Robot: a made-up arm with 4 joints.
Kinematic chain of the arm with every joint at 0, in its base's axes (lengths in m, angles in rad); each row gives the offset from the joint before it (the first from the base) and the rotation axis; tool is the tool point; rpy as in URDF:
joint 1: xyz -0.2 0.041 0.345 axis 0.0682 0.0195 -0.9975
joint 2: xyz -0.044 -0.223 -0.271 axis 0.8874 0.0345 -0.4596
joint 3: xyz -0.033 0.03 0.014 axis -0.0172 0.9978 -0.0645
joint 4: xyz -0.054 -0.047 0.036 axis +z
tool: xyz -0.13 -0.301 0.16 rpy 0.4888 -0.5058 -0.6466
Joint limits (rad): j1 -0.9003..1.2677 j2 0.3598..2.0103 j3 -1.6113..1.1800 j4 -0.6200..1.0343
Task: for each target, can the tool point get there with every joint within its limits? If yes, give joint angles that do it. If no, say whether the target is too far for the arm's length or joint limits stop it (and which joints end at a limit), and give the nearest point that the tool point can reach.
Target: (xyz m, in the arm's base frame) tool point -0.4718 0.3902 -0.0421
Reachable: yes | joints 0.9771 1.6903 -0.8671 -0.0763
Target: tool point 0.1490 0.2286 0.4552
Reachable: no: joint limits stop it (at a limit: joint 1, joint 2, joint 4) | nearest point -0.0649 0.2907 0.1271 | short by 0.397 m
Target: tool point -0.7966 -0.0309 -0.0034
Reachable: yes | joints 0.8777 0.7667 -0.8785 0.6267
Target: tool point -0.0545 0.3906 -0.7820
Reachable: no: too far | nearest point -0.3034 0.3238 -0.2355 | short by 0.604 m
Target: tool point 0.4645 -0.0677 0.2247
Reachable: no: joint limits stop it (at a limit: joint 1, joint 2, joint 4) | nearest point 0.2959 -0.2541 0.1247 | short by 0.271 m
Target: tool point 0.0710 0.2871 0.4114
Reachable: no: joint limits stop it (at a limit: joint 1, joint 2, joint 4) | nearest point -0.0850 0.3172 0.1436 | short by 0.311 m
